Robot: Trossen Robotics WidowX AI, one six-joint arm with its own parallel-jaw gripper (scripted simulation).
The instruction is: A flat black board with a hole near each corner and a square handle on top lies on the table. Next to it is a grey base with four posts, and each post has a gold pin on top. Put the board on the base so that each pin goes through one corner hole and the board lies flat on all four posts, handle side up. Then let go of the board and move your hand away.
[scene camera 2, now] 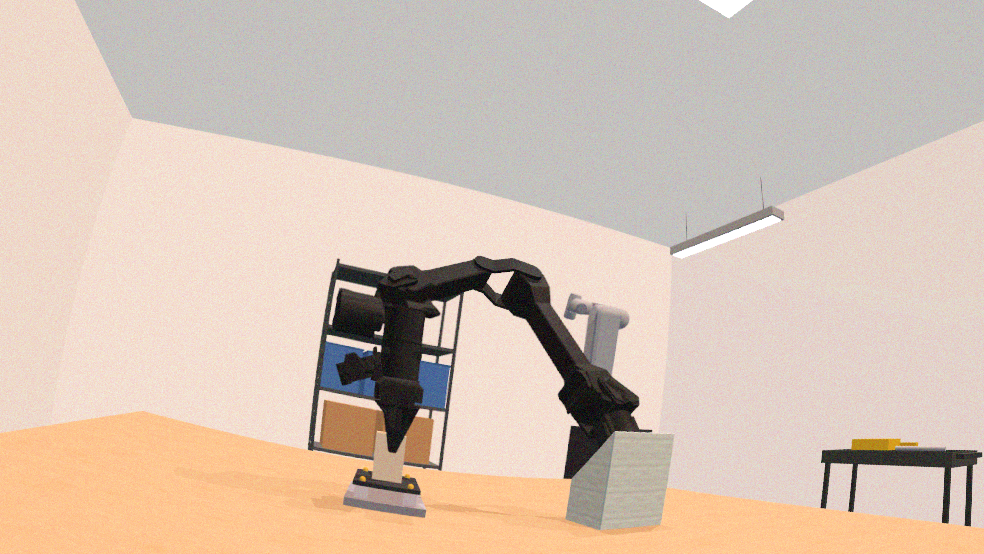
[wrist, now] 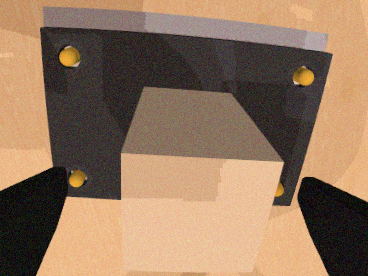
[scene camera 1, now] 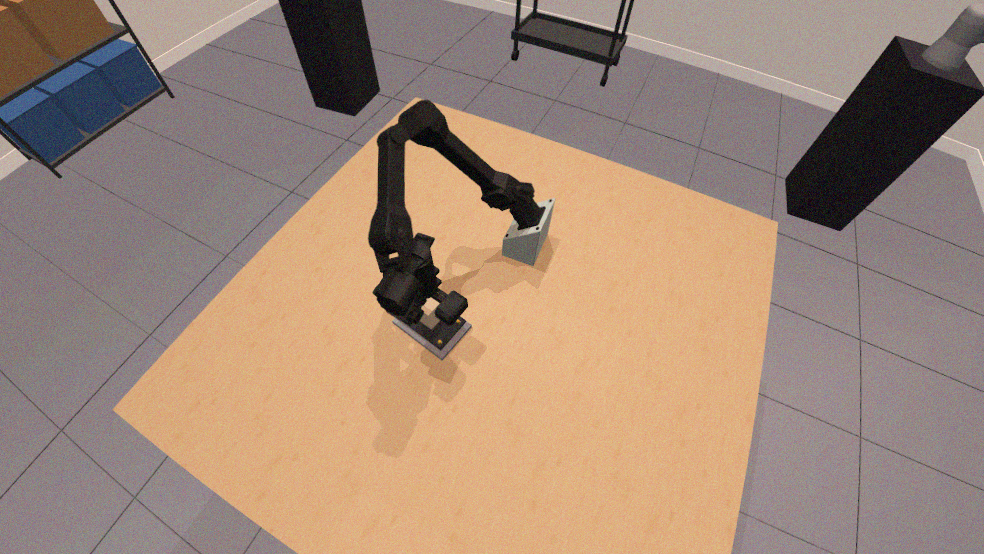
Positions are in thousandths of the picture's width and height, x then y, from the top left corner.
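Note:
I can see a black board (scene camera 2: 394,855), and the wrist view shows the board too (wrist: 526,487). A grey base (scene camera 1: 467,606) is here as well. My gripper (scene camera 2: 398,813) is open and holds nothing, and I also see my gripper (wrist: 510,668) in the wrist view and my gripper (scene camera 1: 436,557) in scene camera 1.

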